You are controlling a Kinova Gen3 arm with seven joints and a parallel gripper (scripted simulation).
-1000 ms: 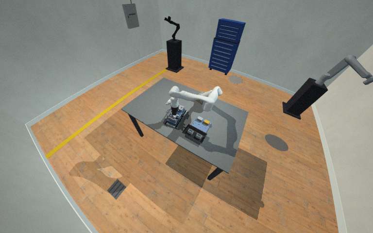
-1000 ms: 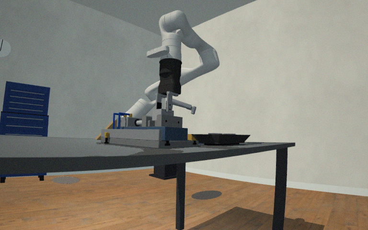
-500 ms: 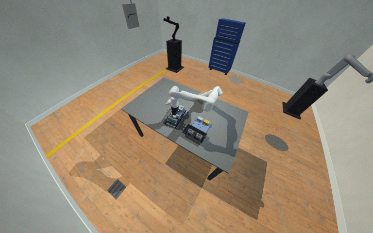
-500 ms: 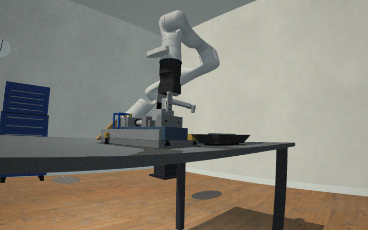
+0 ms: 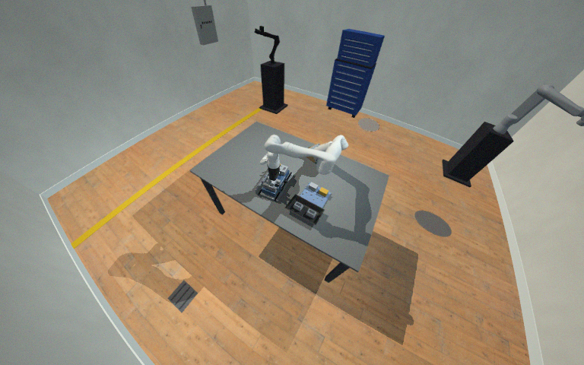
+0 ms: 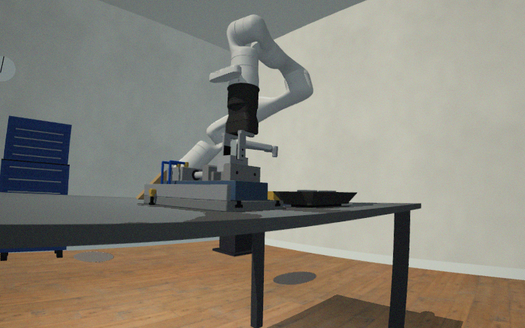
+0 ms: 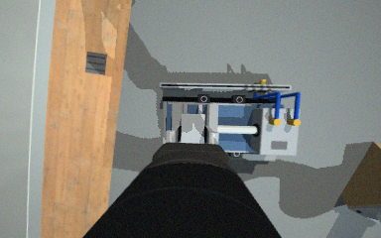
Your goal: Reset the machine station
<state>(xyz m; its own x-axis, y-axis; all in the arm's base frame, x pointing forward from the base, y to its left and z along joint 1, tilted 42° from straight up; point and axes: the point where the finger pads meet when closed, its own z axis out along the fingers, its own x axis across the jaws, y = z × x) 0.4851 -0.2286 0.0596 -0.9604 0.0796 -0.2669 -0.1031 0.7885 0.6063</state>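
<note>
My hand is 3 cm above the gray blank. Round my hand: yellow brass blank (17 cm behind, 35 cm to the left, 10 cm below).
</note>
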